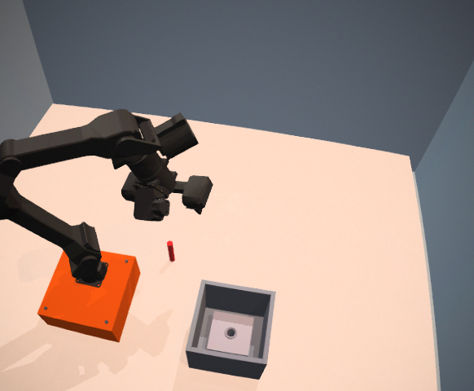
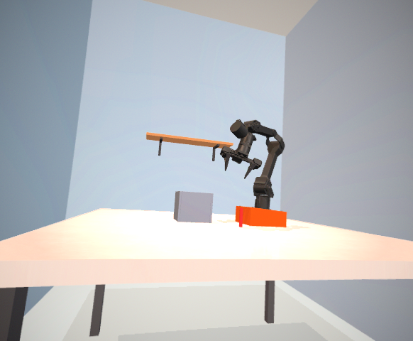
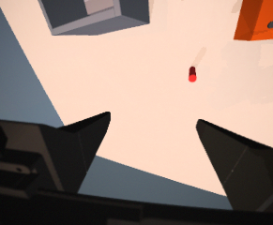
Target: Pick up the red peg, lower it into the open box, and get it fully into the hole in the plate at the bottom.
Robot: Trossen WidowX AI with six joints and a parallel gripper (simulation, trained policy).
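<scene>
My gripper tip is 18 cm above the red peg and 4 cm past it.
</scene>
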